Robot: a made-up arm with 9 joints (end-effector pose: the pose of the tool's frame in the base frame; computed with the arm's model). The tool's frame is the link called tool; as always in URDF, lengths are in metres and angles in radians.
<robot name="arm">
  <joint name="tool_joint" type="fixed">
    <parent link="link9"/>
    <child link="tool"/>
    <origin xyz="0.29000 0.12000 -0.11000" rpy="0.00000 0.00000 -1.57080"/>
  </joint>
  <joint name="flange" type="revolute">
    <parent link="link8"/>
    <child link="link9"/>
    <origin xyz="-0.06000 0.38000 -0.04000" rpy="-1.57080 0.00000 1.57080"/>
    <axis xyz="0 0 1"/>
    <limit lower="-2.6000" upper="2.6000"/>
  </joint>
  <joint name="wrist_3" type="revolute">
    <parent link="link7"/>
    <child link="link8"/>
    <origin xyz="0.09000 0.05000 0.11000" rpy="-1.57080 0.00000 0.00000"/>
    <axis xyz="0 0 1"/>
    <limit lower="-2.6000" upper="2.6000"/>
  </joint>
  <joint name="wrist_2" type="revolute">
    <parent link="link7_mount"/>
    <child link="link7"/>
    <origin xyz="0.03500 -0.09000 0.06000" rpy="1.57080 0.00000 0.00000"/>
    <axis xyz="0 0 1"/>
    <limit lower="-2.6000" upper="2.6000"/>
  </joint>
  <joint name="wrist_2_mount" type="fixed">
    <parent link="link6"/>
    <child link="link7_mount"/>
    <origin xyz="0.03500 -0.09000 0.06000"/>
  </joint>
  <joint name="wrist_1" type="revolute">
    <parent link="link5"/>
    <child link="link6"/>
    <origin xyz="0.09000 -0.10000 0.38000" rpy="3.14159 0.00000 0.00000"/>
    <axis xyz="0 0 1"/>
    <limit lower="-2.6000" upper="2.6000"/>
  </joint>
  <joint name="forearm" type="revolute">
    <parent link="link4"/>
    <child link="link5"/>
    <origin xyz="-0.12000 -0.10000 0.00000" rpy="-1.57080 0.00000 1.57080"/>
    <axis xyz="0 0 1"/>
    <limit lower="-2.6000" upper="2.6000"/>
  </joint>
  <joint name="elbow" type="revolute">
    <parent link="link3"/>
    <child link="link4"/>
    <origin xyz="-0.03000 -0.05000 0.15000" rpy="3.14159 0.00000 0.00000"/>
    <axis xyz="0 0 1"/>
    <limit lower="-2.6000" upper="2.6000"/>
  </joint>
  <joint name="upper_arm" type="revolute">
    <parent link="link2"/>
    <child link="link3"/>
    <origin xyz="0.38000 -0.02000 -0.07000" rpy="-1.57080 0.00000 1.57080"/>
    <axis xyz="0 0 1"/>
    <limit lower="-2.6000" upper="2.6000"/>
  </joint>
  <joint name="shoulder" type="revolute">
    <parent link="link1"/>
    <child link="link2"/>
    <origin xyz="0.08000 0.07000 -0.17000" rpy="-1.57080 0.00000 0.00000"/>
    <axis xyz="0 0 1"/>
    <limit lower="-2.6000" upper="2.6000"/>
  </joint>
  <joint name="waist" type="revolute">
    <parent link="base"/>
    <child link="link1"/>
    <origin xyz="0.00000 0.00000 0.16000" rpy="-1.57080 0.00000 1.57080"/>
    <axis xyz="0 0 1"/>
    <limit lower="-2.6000" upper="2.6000"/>
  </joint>
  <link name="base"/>
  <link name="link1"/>
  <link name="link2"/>
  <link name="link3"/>
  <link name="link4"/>
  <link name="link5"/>
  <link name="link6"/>
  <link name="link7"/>
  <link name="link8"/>
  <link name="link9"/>
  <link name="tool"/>
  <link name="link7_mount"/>
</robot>
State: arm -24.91 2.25 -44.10 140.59 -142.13 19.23 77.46 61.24 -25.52
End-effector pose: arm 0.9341 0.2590 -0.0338 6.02 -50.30 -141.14
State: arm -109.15 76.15 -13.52 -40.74 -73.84 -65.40 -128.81 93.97 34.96
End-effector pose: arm 0.2782 -0.0060 0.1883 -100.71 2.10 78.57
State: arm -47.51 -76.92 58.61 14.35 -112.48 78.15 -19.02 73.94 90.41
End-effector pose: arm -0.4009 0.0923 -0.3224 -74.43 -17.54 71.64
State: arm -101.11 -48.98 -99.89 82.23 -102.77 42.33 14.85 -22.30 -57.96
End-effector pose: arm -0.0418 0.5931 0.5561 -116.60 11.92 -124.55
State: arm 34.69 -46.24 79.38 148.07 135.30 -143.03 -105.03 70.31 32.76
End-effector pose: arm 0.2199 0.0822 -0.0238 -104.87 39.25 140.43
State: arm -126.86 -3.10 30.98 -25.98 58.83 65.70 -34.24 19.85 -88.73
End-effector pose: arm 0.2441 -0.0924 0.7358 -171.52 29.24 70.43
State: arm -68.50 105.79 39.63 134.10 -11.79 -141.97 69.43 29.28 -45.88
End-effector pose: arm 0.4682 -0.3462 0.5824 93.96 30.04 29.68
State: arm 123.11 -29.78 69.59 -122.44 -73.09 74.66 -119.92 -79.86 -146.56
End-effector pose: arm 0.5269 -0.6021 -0.7277 5.83 -22.52 144.48
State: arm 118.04 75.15 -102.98 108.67 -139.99 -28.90 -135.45 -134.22 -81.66
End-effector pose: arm 0.8116 0.2876 0.8095 44.80 29.76 -83.02
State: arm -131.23 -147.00 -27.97 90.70 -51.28 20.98 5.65 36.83 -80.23
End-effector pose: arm -0.2179 0.0555 0.2218 59.98 46.89 27.38
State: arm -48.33 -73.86 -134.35 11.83 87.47 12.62 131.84 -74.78 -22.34
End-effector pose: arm -0.3614 0.3256 0.1209 -30.25 -65.68 111.15
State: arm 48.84 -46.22 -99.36 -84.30 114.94 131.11 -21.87 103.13 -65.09
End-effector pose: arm 0.4363 0.1129 0.4547 -65.96 46.31 -131.33
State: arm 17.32 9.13 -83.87 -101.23 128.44 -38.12 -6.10 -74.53 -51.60
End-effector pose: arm -0.4387 0.4738 0.8554 100.57 25.49 6.32
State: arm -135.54 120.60 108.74 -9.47 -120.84 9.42 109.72 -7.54 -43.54
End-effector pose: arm 0.2306 0.0425 0.6795 42.73 43.25 139.09
